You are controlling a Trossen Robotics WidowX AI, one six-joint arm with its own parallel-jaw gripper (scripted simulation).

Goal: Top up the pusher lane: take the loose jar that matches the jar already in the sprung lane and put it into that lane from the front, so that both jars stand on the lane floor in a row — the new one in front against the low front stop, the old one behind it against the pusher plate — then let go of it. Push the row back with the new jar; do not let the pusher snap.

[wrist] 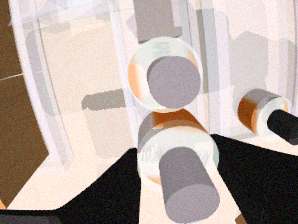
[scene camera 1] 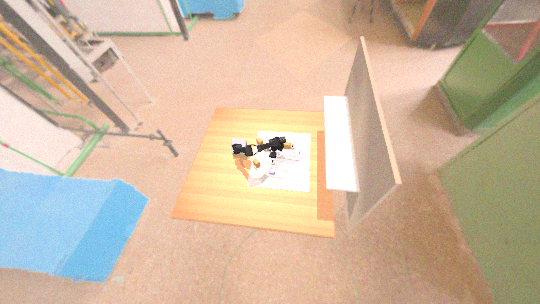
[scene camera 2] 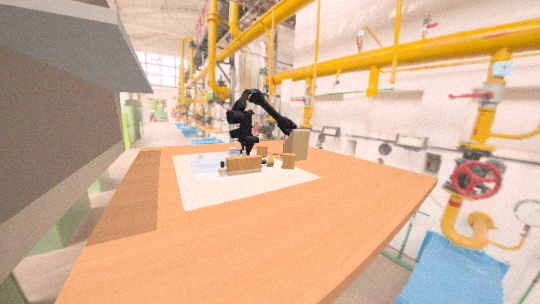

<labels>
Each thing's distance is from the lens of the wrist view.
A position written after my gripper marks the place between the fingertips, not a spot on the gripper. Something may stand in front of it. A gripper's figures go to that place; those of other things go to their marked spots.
my gripper (wrist: pixel 173 148): 10 cm
white mat (wrist: pixel 83 63): 15 cm
</labels>
